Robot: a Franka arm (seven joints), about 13 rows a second.
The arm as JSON. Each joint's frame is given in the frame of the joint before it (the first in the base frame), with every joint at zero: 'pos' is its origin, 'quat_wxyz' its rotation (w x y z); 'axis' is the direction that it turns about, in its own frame. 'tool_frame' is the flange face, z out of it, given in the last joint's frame.
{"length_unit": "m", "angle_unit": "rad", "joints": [
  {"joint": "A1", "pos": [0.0, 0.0, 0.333], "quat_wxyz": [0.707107, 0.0, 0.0, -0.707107], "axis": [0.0, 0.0, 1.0]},
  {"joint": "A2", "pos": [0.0, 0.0, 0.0], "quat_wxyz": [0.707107, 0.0, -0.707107, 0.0], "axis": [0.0, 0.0, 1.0]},
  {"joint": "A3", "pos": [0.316, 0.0, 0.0], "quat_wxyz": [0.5, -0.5, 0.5, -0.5], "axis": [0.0, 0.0, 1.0]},
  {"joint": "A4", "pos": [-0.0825, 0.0, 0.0], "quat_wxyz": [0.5, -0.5, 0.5, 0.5], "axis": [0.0, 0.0, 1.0]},
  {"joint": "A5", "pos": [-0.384, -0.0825, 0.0], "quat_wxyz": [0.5, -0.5, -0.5, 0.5], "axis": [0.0, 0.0, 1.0]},
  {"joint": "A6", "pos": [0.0, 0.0, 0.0], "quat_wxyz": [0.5, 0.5, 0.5, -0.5], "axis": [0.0, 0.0, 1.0]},
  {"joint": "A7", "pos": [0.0, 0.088, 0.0], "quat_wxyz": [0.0, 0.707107, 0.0, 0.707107], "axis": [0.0, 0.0, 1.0]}
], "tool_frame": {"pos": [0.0, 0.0, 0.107], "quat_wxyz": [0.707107, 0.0, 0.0, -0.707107]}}
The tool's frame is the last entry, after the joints.
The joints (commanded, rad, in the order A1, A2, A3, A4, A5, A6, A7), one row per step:
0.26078, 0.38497, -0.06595, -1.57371, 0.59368, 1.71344, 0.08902
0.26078, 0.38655, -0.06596, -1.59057, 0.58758, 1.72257, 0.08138
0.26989, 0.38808, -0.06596, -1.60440, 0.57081, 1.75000, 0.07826
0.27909, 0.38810, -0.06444, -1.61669, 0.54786, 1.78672, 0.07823
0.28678, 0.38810, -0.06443, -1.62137, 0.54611, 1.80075, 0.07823
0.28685, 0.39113, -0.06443, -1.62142, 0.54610, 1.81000, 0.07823
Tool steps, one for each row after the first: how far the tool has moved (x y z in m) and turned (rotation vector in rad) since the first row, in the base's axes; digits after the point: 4 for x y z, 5 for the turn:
-0.0017, -0.0016, -0.0085, -0.00751, 0.00536, 0.00375
-0.0024, 0.0013, -0.0152, -0.02613, -0.00807, 0.00858
-0.0021, 0.0043, -0.0199, -0.04991, -0.03259, 0.01122
-0.0027, 0.0083, -0.0214, -0.05283, -0.04092, 0.01307
-0.0014, 0.0081, -0.0229, -0.05401, -0.04611, 0.00887

